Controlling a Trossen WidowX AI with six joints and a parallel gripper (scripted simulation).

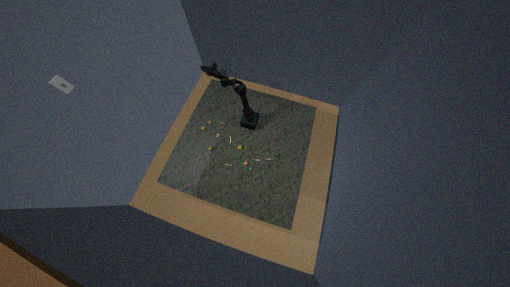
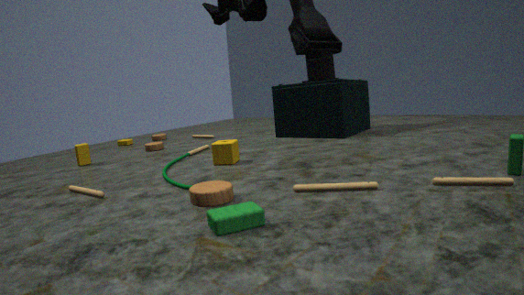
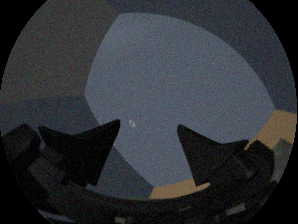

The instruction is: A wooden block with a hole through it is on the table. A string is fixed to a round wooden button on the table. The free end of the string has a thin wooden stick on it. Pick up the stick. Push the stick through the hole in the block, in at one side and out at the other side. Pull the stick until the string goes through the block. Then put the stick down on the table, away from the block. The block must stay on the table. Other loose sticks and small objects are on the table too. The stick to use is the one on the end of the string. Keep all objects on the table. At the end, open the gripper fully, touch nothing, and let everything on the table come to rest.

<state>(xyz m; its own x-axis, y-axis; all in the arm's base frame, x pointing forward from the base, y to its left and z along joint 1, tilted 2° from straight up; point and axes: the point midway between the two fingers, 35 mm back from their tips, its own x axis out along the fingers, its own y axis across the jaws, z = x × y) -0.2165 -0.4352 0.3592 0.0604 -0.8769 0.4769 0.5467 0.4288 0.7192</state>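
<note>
My gripper tip is 50 cm short of the yellow block, 45 cm above it and 43 cm to the right of it. The rest, counted from my gripper tip: green block (69 cm ahead, 57 cm to the left, 46 cm below); thin wooden stick (46 cm below, 44 cm ahead, 32 cm to the left); round wooden button (64 cm ahead, 51 cm to the left, 46 cm below).
</note>
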